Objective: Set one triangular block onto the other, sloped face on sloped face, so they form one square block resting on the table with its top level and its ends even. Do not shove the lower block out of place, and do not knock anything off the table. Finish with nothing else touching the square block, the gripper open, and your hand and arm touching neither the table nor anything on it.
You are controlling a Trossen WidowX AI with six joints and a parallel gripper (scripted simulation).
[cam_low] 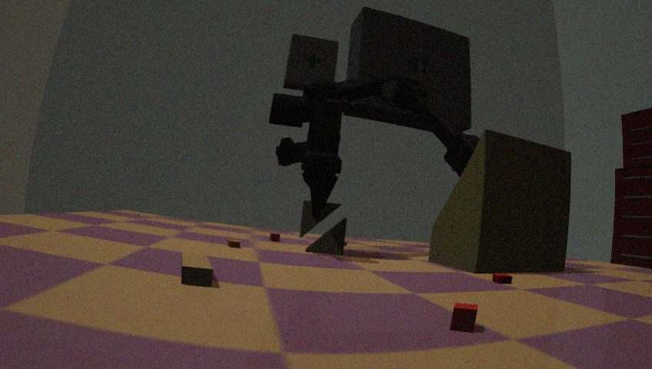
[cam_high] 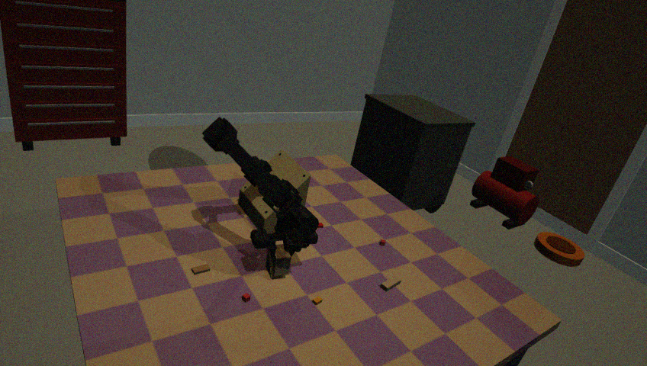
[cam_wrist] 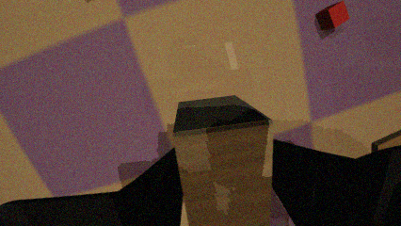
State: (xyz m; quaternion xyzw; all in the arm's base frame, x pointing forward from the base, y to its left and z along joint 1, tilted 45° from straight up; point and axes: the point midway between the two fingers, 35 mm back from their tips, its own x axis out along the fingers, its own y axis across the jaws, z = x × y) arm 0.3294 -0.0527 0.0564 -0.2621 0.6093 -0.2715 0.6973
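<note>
Right now my gripper tip is 10 mm below the triangular block and 10 mm short of it. From my gripper tip the other things lie so: orange cube (130 mm ahead, 70 mm to the left, 60 mm below).
</note>
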